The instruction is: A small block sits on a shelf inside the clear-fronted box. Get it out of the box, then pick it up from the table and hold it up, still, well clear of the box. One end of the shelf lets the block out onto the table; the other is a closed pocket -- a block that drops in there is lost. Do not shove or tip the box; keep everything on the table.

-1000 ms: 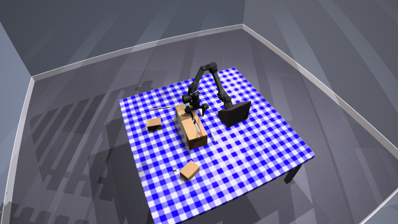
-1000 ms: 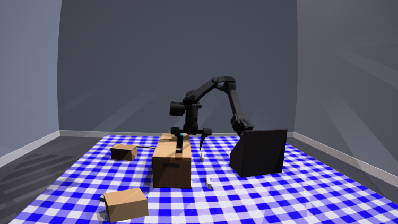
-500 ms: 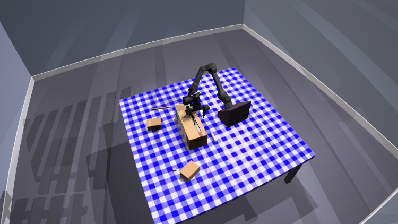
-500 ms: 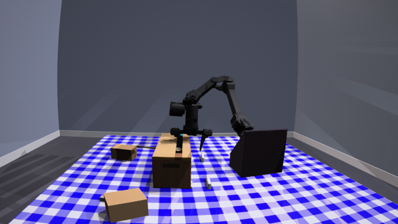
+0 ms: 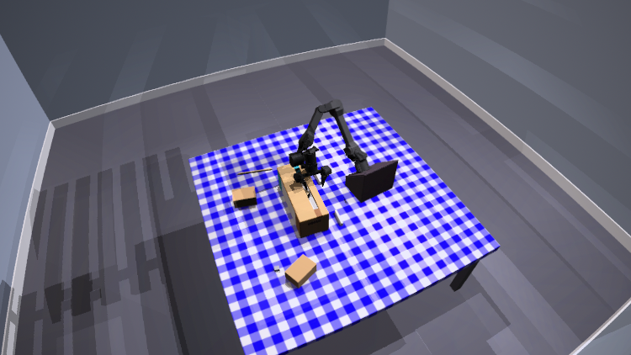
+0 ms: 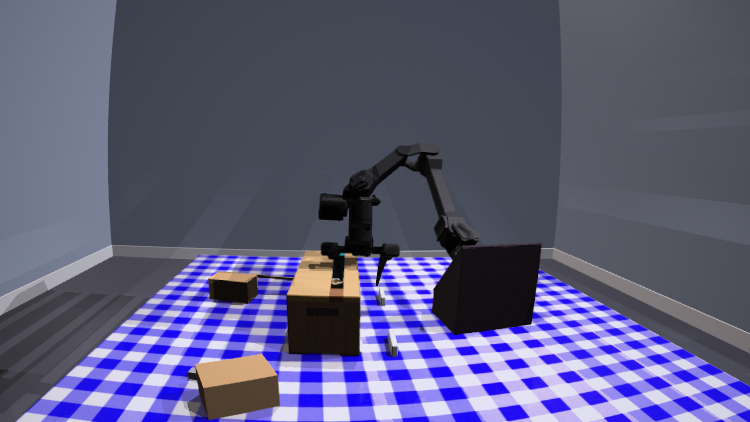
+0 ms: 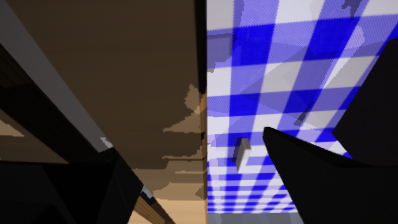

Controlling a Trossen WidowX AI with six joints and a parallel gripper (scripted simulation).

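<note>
Now: the long cardboard box 40 mm ahead of my gripper tip, 10 mm to the left of it and 20 mm below it. Also, from my gripper tip: small tan block (60 mm ahead, 10 mm to the left); thin stick (190 mm ahead, 360 mm to the right, 80 mm below).
</note>
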